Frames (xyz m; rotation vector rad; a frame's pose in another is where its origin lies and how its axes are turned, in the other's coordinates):
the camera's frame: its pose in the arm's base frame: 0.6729 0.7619 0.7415 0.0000 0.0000 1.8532
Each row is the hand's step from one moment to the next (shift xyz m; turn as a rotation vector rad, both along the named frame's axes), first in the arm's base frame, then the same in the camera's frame.
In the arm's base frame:
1: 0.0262 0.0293 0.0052 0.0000 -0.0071 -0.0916
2: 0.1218 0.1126 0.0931 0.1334 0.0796 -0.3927
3: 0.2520 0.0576 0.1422 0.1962 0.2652 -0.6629
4: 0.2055 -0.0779 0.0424 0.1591 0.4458 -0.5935
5: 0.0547 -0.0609 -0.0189 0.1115 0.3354 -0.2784
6: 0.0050 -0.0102 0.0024 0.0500 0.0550 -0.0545
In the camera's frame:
1: 0.0208 -0.0333 0.0052 -0.0068 0.0020 -0.0916
2: 0.0742 -0.1484 0.0931 0.0393 -0.1503 -0.3927
3: -0.0149 -0.2581 0.1422 0.2000 -0.2623 -0.6629
4: -0.1321 -0.1757 0.0424 0.3838 -0.2770 -0.5935
5: -0.0737 -0.0356 -0.0189 0.2910 -0.2005 -0.2784
6: -0.0112 -0.0020 0.0024 0.0389 -0.0633 -0.0545

